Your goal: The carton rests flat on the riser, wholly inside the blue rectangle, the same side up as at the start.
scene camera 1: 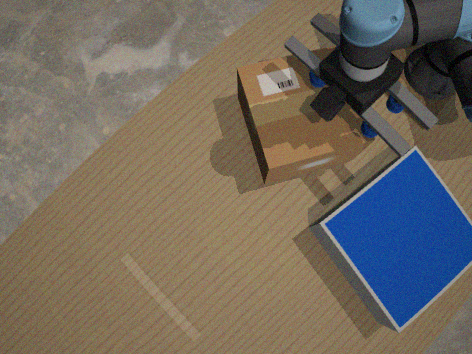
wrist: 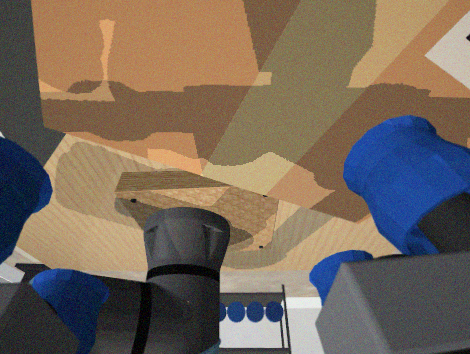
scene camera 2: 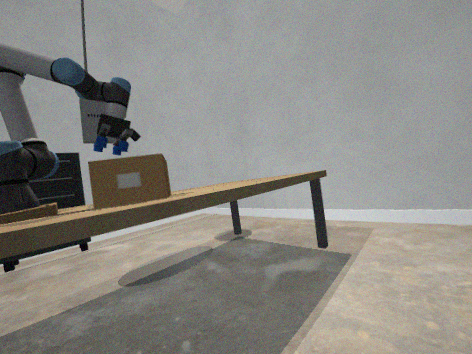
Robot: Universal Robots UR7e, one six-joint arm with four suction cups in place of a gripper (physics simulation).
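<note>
The brown carton point(scene camera 1: 272, 117) point(scene camera 2: 106, 185) point(wrist: 150, 45) stands flat on the table, its taped top with a white barcode label facing up. The riser point(scene camera 1: 352, 274) point(wrist: 15, 65) is a grey box beside it, toward the lower right in scene camera 1. The blue rectangle point(scene camera 1: 405, 235) covers its top inside a pale rim; the carton is off it. My gripper point(scene camera 1: 356, 91) point(scene camera 2: 110, 145) has four blue suction cups and hangs a small gap above the carton, toward its right side in scene camera 1. Suction is off and the cups hold nothing. One cup is hidden in scene camera 1.
The wooden table point(scene camera 1: 150, 215) point(scene camera 2: 250, 186) carries carton and riser. The arm's base point(wrist: 185, 232) stands on a wooden plate point(wrist: 252, 212) close to the carton. A dark cabinet point(scene camera 2: 62, 182) stands behind the table, and a grey box point(scene camera 2: 89, 131) shows behind the gripper.
</note>
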